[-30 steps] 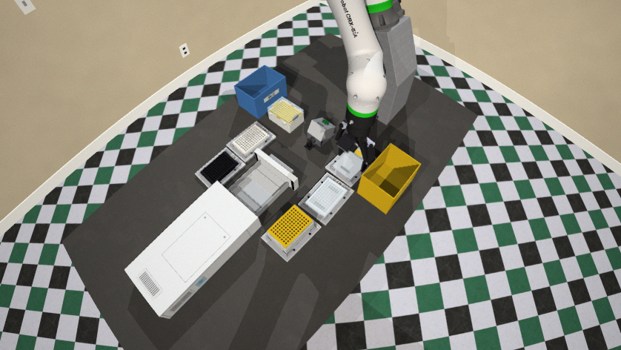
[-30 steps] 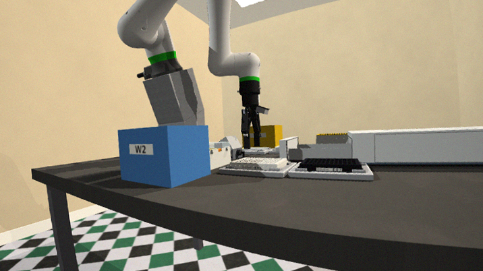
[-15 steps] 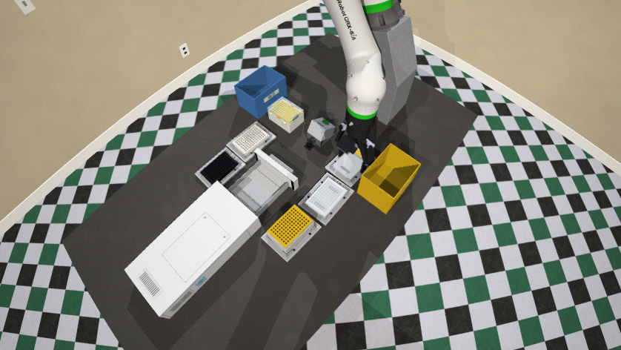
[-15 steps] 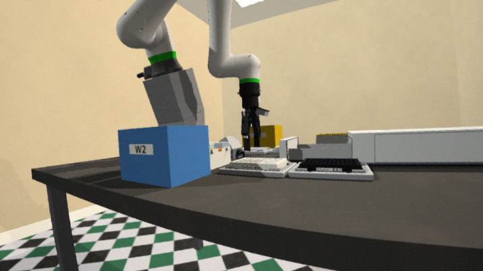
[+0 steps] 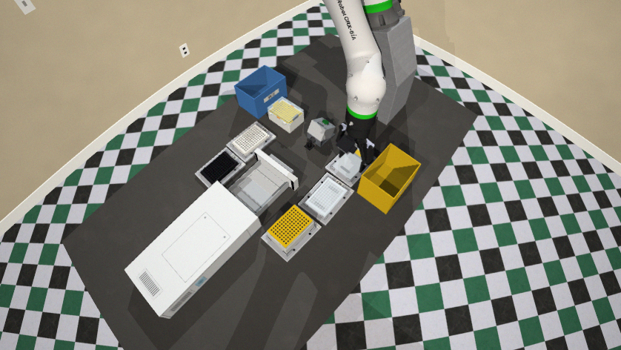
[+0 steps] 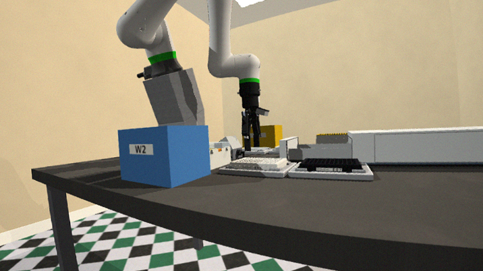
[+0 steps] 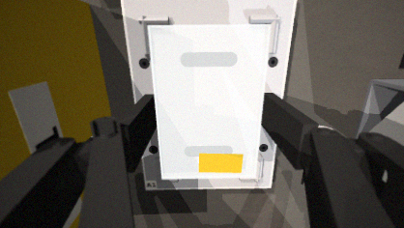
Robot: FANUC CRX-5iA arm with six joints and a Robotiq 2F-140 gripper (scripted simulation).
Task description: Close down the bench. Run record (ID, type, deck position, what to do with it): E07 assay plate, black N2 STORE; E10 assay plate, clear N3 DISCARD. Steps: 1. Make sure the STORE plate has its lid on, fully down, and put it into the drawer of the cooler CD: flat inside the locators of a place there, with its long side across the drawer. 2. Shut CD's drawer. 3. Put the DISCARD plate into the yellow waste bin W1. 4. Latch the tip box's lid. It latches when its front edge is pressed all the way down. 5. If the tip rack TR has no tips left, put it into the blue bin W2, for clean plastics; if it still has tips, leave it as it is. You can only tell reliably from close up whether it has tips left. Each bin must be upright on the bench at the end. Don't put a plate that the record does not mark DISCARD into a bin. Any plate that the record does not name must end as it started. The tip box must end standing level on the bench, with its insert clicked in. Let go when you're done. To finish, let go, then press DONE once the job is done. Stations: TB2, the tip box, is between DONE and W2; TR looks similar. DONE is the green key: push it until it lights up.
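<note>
The lid is 2 cm below my hand. Round my hand: yellow bin W1: 1 cm behind, 15 cm to the left; then DONE key box: 3 cm behind, 17 cm to the right, 2 cm above; then nest N3: 17 cm ahead, 2 cm to the left, 3 cm below.
</note>
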